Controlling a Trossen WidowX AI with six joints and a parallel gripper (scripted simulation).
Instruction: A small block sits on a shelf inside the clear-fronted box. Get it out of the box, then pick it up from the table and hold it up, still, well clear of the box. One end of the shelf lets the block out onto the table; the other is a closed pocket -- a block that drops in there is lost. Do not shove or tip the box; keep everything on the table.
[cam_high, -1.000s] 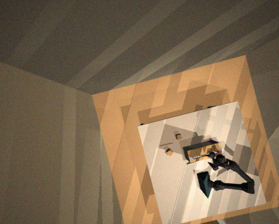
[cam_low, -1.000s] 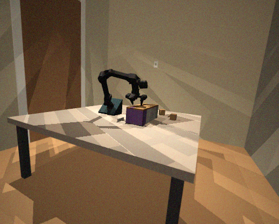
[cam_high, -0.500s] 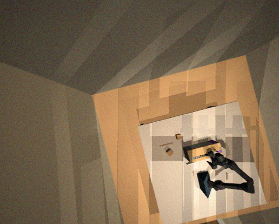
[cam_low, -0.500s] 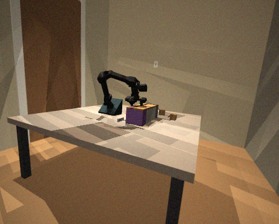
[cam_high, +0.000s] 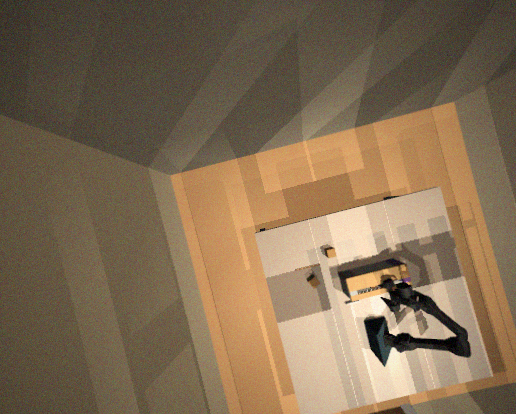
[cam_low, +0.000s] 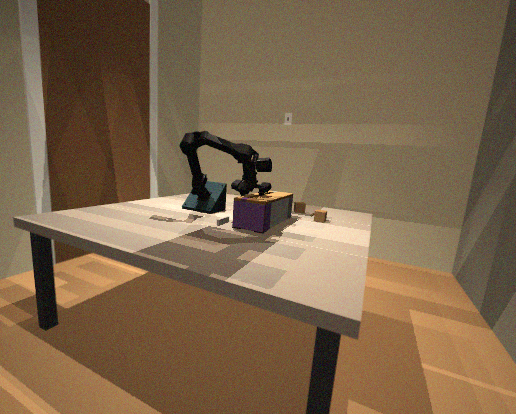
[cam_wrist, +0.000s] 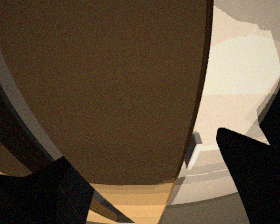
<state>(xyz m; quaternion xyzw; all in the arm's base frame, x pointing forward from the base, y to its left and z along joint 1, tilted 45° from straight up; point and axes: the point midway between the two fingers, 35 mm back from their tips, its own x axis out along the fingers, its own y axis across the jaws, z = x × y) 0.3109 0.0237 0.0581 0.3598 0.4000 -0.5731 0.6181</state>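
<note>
My gripper tip is 3 cm short of the box, 3 cm above it and 1 cm to the right of it. From my gripper tip the other things lie so: thin stick 40 cm to the left, 20 cm ahead, 9 cm below.
</note>
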